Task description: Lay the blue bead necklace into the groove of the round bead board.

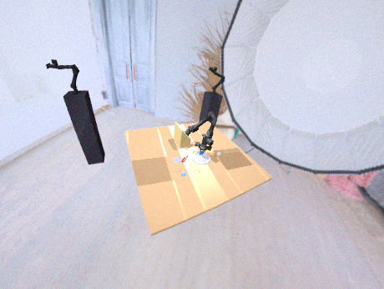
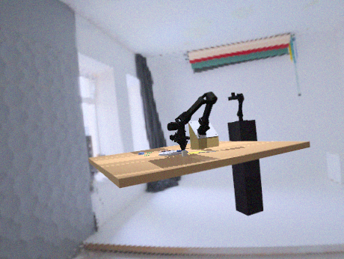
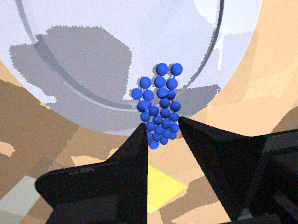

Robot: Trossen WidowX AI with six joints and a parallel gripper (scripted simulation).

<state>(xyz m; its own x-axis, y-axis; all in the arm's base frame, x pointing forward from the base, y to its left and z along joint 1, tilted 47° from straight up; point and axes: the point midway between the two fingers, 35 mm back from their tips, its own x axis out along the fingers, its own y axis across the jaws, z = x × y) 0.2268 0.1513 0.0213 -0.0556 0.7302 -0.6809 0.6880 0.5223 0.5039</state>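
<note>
The round bead board is 70 mm ahead of my gripper tip, 50 mm to the right of it and 10 mm below it. Round my gripper tip: yellow flat piece: 50 mm behind, 110 mm to the left, 20 mm below; grey-white stick: 100 mm behind, 180 mm to the left, 10 mm below; white cylinder: 80 mm ahead, 190 mm to the left.
</note>
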